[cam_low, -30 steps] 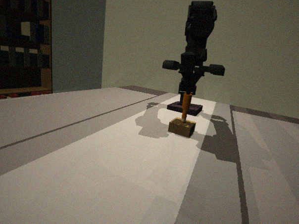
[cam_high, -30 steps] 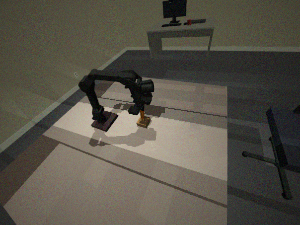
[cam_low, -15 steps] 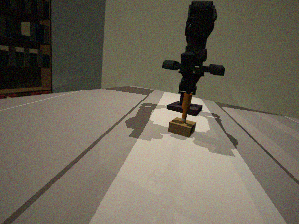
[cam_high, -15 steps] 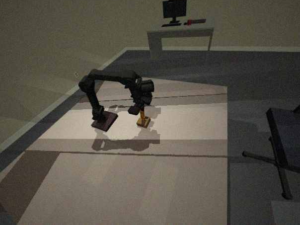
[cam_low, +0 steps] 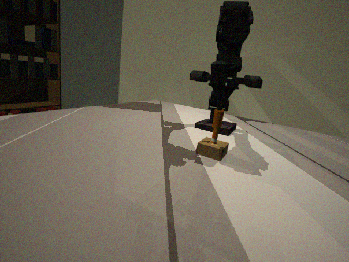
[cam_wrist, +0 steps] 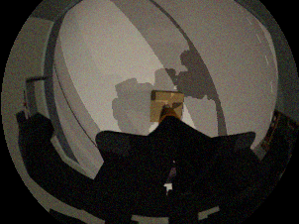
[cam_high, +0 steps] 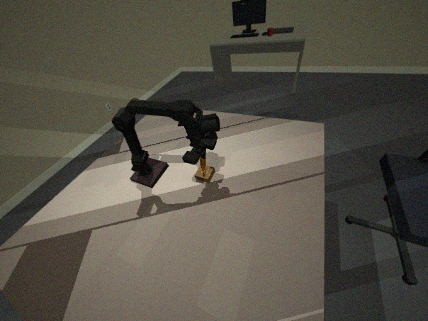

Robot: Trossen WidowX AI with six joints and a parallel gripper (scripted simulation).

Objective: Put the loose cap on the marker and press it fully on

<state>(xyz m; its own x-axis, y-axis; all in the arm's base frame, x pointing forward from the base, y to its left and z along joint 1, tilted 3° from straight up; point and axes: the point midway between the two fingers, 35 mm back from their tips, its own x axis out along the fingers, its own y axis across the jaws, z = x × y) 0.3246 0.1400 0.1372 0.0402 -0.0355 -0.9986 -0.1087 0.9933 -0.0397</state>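
My gripper tip is 2 cm above the orange cap and 1 cm past it. The rest, counted from my gripper tip: thin pale band 9 cm below, 2 cm behind, 1 cm to the right; then holder block 12 cm below, 2 cm behind, 1 cm to the right.
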